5 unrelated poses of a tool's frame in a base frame.
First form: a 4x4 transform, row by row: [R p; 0 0 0 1], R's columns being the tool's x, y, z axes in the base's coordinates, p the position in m. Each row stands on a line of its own.
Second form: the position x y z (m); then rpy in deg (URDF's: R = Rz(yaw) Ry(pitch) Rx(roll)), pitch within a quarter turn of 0, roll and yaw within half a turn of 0. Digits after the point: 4 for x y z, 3 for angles. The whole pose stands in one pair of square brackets.
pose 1, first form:
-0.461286, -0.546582, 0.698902, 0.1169
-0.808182, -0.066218, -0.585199, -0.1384
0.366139, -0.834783, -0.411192, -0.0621
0, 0, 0, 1
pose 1, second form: [0.1169, -0.1384, -0.0621, -116.224, -21.478, -119.716]
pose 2, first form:
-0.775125, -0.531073, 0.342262, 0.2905
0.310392, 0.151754, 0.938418, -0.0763
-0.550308, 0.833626, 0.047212, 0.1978
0, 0, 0, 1
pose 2, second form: [0.2905, -0.0763, 0.1978, 86.759, 33.388, 158.177]
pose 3, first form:
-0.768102, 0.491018, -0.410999, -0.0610
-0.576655, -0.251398, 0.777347, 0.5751
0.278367, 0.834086, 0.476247, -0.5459
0, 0, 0, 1
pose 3, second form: [-0.0610, 0.5751, -0.5459, 60.274, -16.163, -143.103]
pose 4, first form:
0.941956, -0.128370, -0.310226, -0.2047
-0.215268, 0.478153, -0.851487, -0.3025
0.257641, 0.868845, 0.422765, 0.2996
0, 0, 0, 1
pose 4, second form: [-0.2047, -0.3025, 0.2996, 64.053, -14.930, -12.873]
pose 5, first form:
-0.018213, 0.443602, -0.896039, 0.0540
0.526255, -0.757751, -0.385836, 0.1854
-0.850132, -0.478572, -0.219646, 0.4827
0, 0, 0, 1
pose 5, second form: [0.0540, 0.1854, 0.4827, -114.653, 58.226, 91.982]
